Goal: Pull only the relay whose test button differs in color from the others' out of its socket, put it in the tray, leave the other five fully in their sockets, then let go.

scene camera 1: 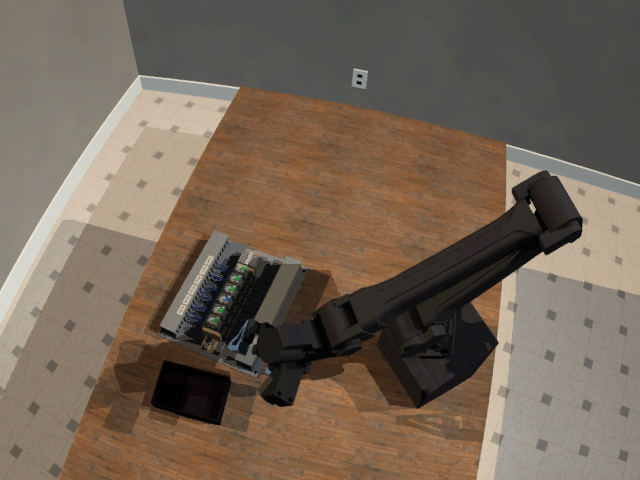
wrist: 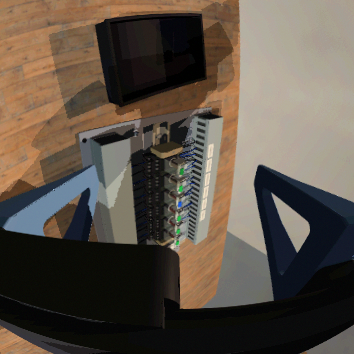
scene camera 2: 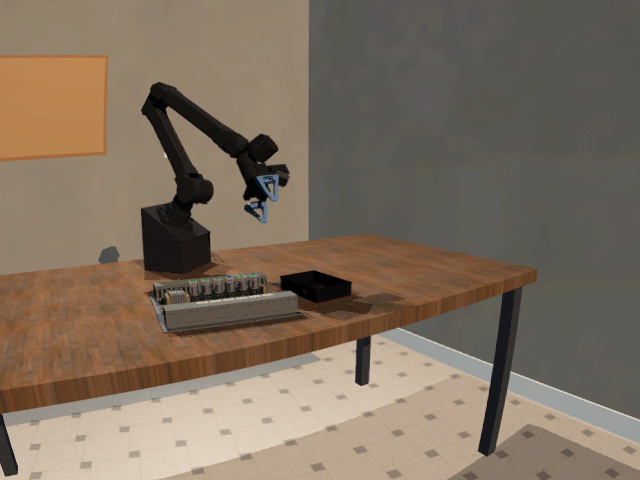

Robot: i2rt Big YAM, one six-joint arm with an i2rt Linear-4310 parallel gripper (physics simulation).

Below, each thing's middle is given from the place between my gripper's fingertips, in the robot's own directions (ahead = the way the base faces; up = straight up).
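Labels:
There is the grey panel [scene camera 1: 191, 337], and my hand is 20 cm above it. My hand is also 12 cm short of the panel and 20 cm to the left of it.

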